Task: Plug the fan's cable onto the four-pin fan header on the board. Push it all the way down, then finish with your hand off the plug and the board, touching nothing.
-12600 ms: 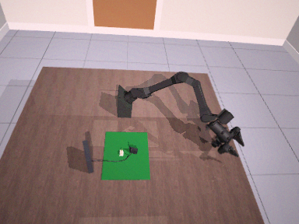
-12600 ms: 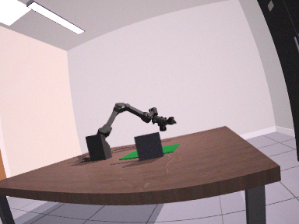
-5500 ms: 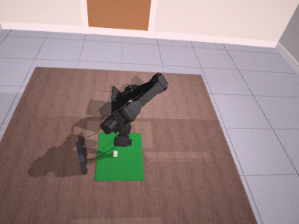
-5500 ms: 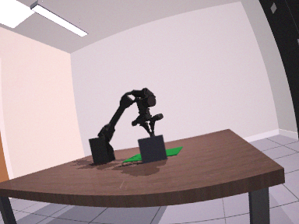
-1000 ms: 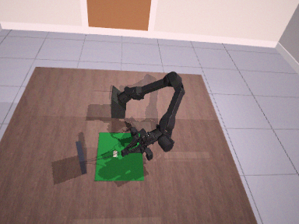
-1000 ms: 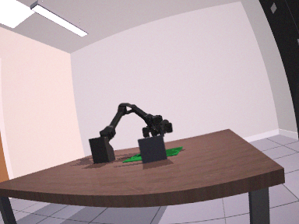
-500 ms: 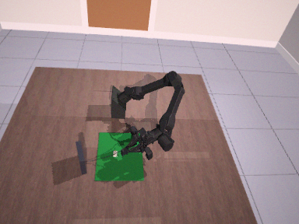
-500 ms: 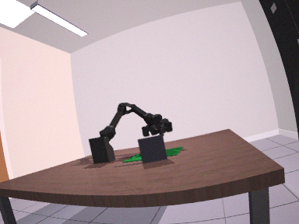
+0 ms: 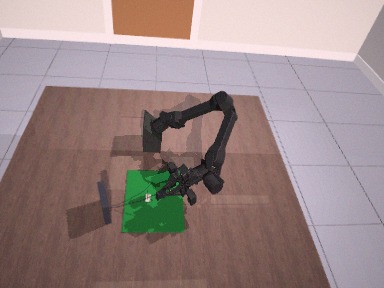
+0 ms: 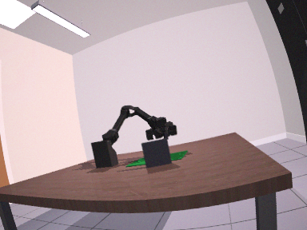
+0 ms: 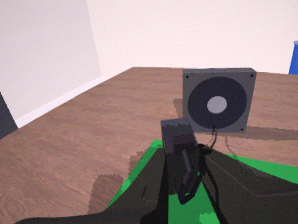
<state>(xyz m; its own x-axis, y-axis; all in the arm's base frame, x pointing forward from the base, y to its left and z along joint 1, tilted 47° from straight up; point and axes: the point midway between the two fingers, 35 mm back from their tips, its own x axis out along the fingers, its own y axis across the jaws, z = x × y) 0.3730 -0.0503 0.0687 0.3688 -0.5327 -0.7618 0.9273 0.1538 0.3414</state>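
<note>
Now: gripper tip 14 cm above the green board, 6 cm past it and 2 cm to the left of it. From my gripper tip the other things lie so: dark fan plug 1 cm below; white four-pin fan header 13 cm below, 7 cm behind, 5 cm to the right; dark fan 21 cm to the right, 7 cm below, 3 cm behind.
</note>
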